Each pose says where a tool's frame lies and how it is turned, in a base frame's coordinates. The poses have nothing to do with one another.
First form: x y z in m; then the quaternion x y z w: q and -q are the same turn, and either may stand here.
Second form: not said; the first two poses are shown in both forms.
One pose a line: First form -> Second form
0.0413 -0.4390 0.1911 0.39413 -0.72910 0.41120 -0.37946 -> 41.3 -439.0 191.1 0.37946 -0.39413 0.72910 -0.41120
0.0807 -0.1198 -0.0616 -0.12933 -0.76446 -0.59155 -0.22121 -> 80.7 -119.8 -61.6 0.22121 0.12933 0.76446 0.59155
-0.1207 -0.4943 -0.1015 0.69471 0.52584 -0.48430 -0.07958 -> -120.7 -494.3 -101.5 0.07958 -0.69471 -0.52584 0.48430
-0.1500 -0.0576 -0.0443 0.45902 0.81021 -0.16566 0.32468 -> -150.0 -57.6 -44.3 0.32468 0.45902 0.81021 -0.16566
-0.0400 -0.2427 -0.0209 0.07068 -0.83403 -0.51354 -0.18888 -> -40.0 -242.7 -20.9 0.18888 -0.07068 0.83403 0.51354
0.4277 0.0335 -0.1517 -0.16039 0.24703 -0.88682 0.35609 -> 427.7 33.5 -151.7 0.35609 -0.16039 0.24703 -0.88682
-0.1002 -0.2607 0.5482 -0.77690 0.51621 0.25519 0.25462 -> -100.2 -260.7 548.2 0.25462 -0.77690 0.51621 0.25519
